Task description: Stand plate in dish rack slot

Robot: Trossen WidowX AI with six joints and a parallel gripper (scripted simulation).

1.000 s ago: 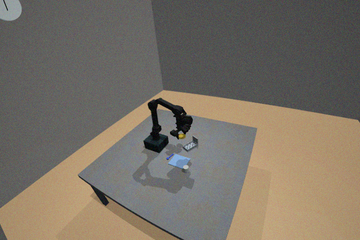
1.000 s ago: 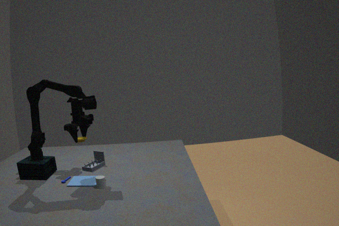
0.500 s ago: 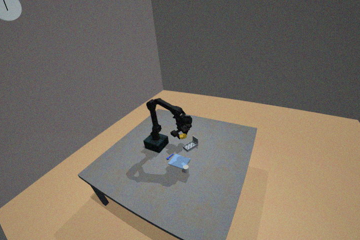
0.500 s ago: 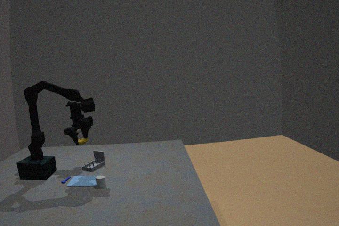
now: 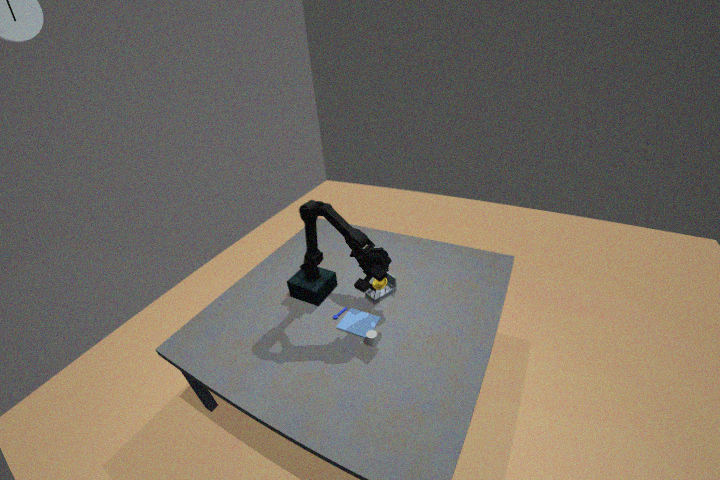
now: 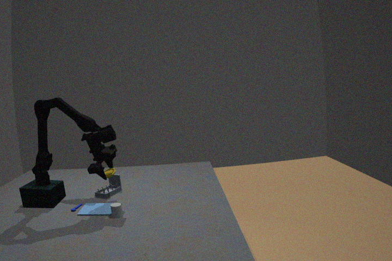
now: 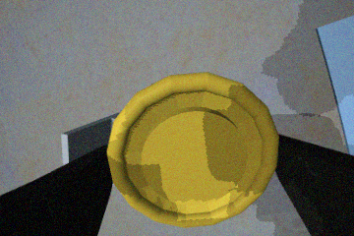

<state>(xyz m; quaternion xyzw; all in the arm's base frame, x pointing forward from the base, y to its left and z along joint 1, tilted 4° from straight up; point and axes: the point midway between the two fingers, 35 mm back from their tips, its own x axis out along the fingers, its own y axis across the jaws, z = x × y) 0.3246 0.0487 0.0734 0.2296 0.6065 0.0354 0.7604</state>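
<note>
My gripper tip is now 9 cm above the dish rack, 6 cm to the right of it and 4 cm past it. The rest, counted from my gripper tip: yellow plate 1 cm above; light blue mat 15 cm to the right, 11 cm below, 3 cm behind; white cup 22 cm to the right, 9 cm below, 7 cm ahead.
</note>
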